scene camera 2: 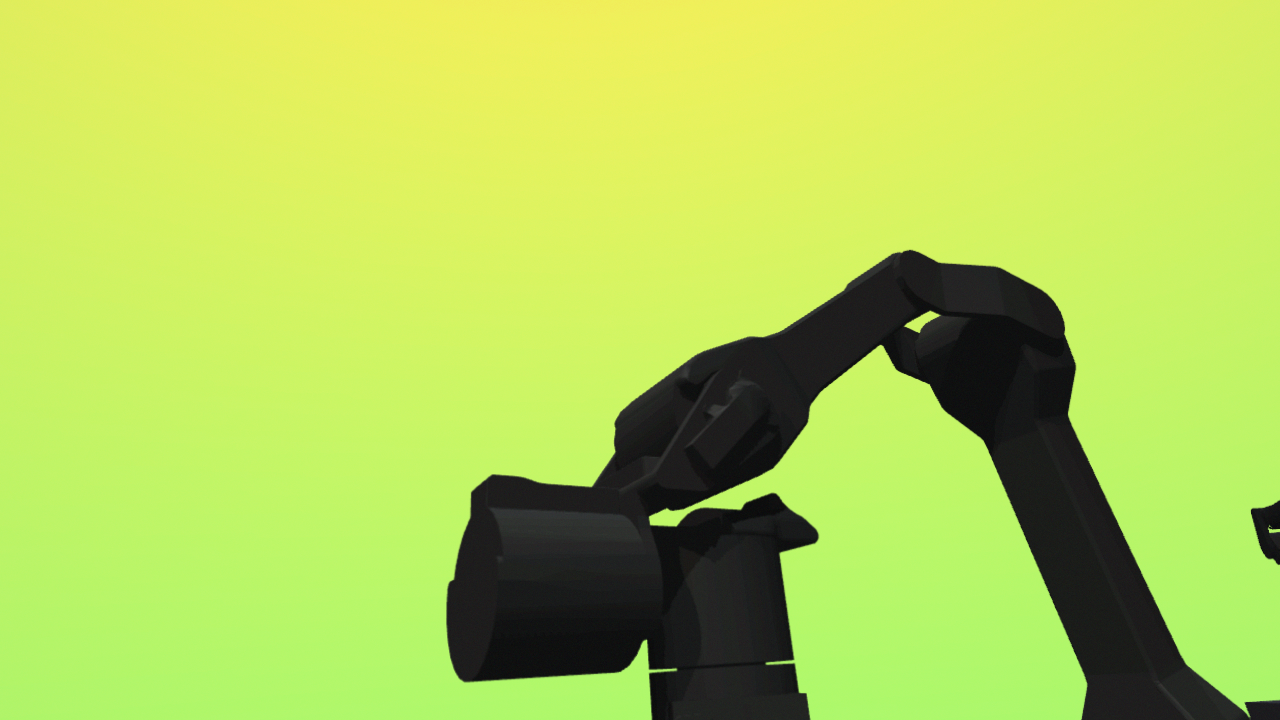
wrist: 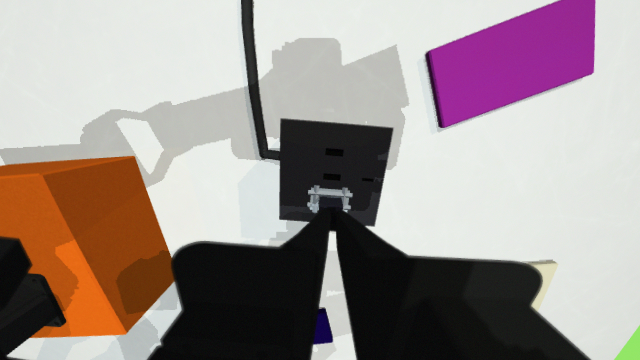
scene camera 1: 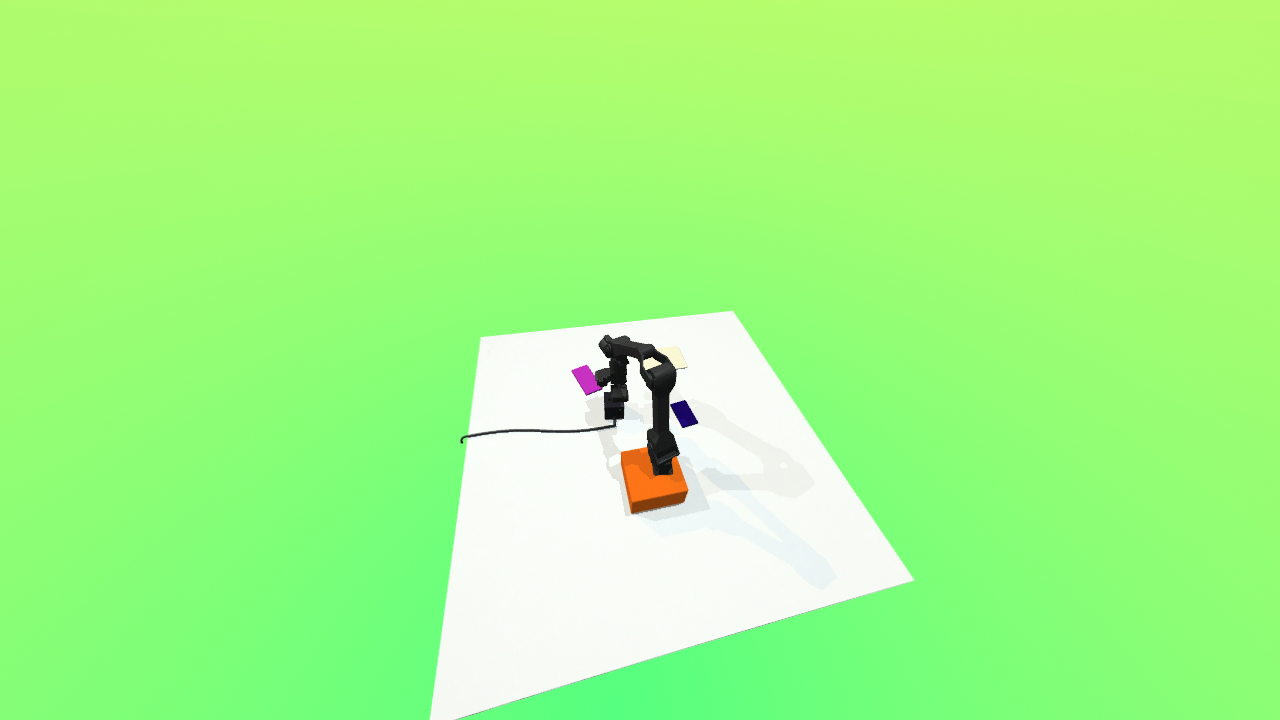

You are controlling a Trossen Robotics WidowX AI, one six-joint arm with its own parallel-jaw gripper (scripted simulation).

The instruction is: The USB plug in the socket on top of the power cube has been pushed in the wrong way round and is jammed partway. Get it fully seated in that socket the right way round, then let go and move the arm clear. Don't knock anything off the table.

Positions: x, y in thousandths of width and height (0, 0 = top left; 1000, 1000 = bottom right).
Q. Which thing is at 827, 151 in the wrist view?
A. A magenta flat plate.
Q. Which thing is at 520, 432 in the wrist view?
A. A black power cube.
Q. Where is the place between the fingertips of my gripper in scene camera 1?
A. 483, 548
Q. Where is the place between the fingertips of my gripper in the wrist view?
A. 520, 604
